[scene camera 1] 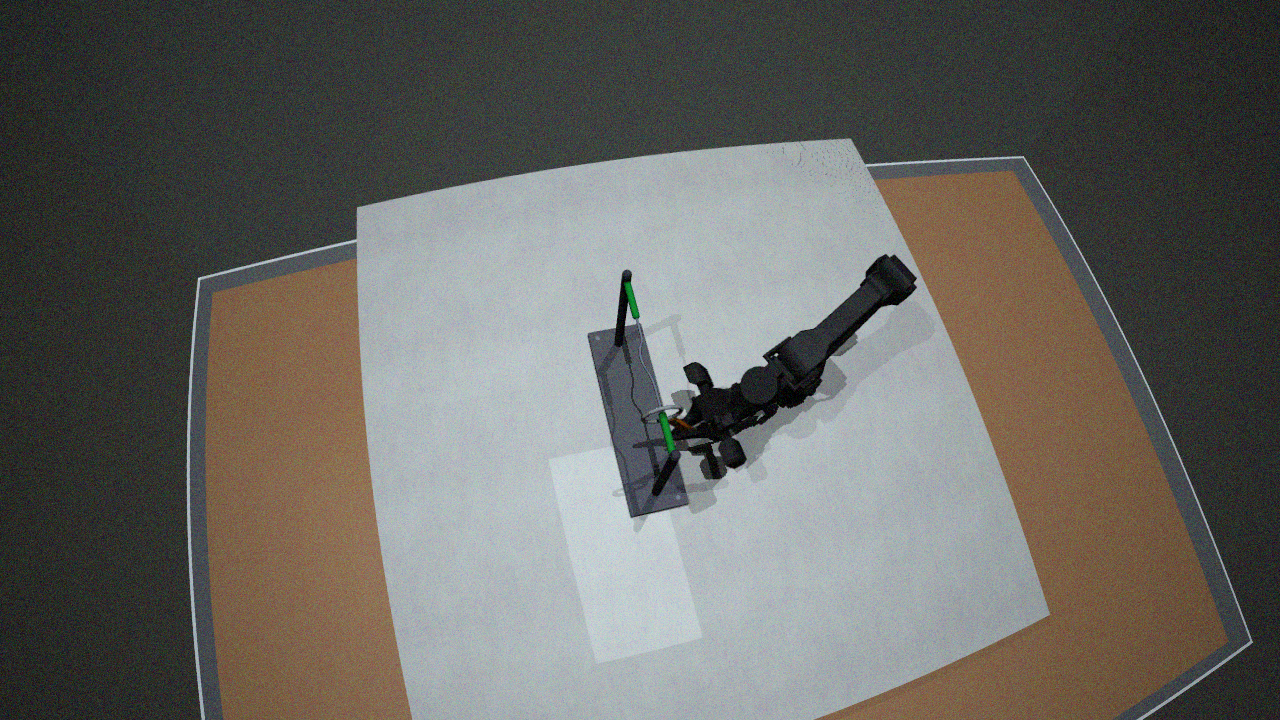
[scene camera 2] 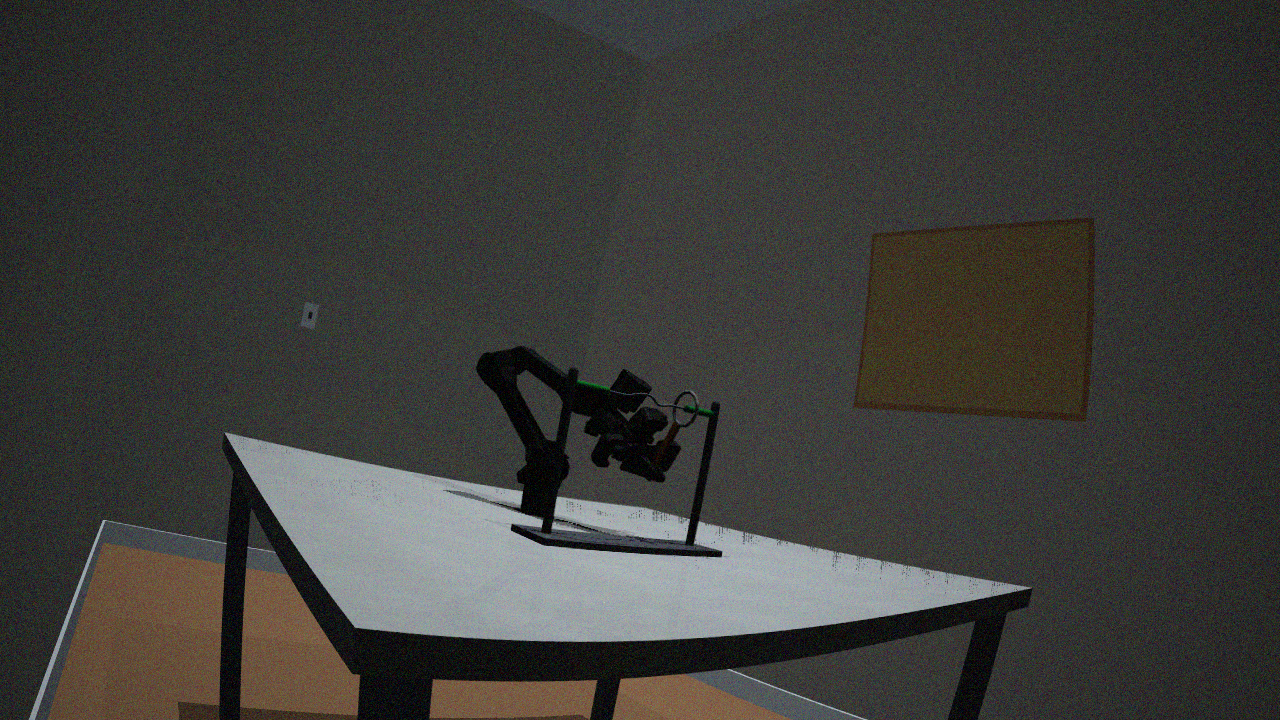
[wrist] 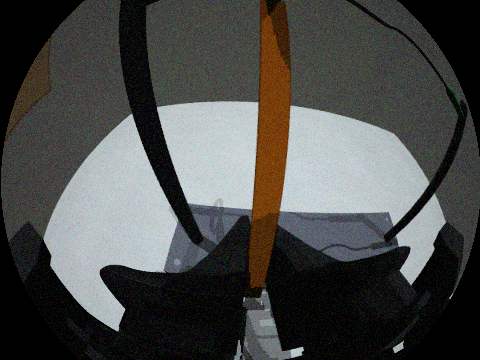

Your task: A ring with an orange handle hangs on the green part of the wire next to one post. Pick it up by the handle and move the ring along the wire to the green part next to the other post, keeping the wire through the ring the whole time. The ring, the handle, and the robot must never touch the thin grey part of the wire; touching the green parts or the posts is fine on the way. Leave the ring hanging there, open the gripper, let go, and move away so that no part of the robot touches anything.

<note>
My gripper holds a ring.
My gripper shows as well in scene camera 2 and in the wrist view.
</note>
